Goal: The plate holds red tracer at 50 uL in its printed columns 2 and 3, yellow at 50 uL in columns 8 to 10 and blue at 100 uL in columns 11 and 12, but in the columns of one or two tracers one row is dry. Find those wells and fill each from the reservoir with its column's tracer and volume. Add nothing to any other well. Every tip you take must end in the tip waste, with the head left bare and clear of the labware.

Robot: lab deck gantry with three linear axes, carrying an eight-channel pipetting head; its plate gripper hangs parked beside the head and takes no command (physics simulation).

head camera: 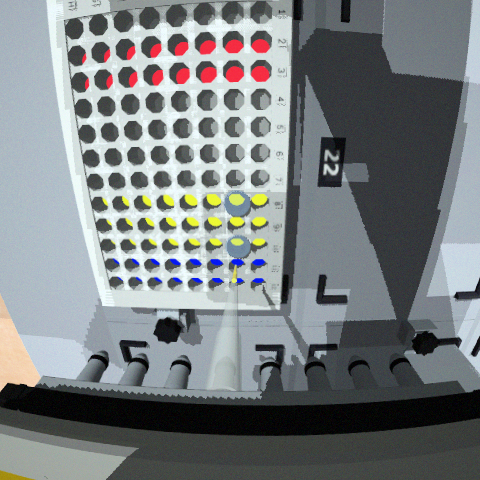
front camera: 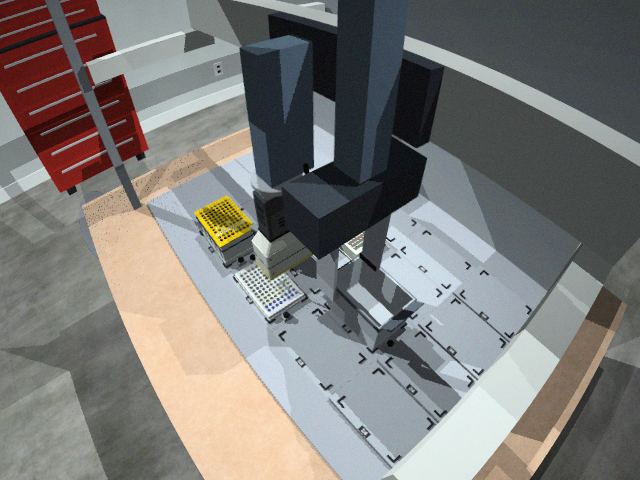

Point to a pipette tip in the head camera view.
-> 224, 373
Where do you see a back wall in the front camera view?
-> At 579, 60
